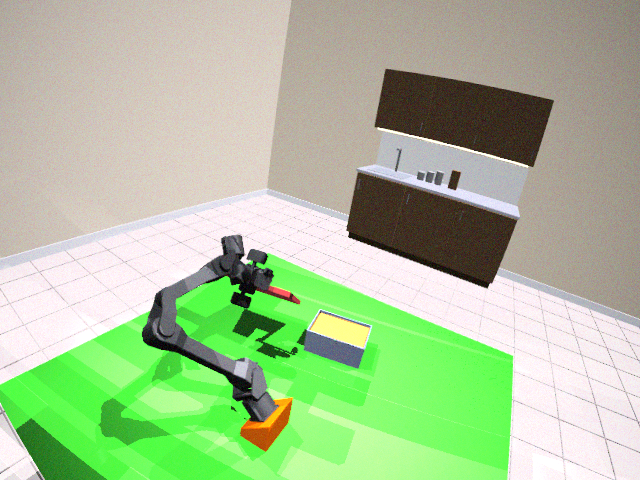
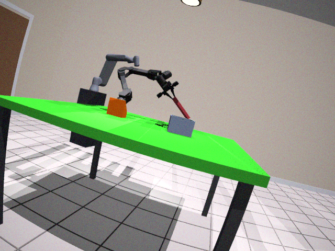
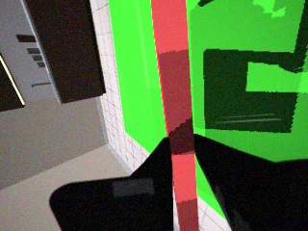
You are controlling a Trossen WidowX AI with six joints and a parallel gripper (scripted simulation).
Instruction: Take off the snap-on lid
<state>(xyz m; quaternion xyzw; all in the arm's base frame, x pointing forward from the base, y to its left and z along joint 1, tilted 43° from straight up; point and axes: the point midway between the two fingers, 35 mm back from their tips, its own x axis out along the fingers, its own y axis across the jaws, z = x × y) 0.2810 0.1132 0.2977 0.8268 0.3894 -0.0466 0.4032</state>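
My gripper tip is 60 mm short of the lid, 10 mm to the right of it and 50 mm above it. The rest, counted from my gripper tip: storage box: 130 mm ahead, 280 mm to the right, 160 mm below.
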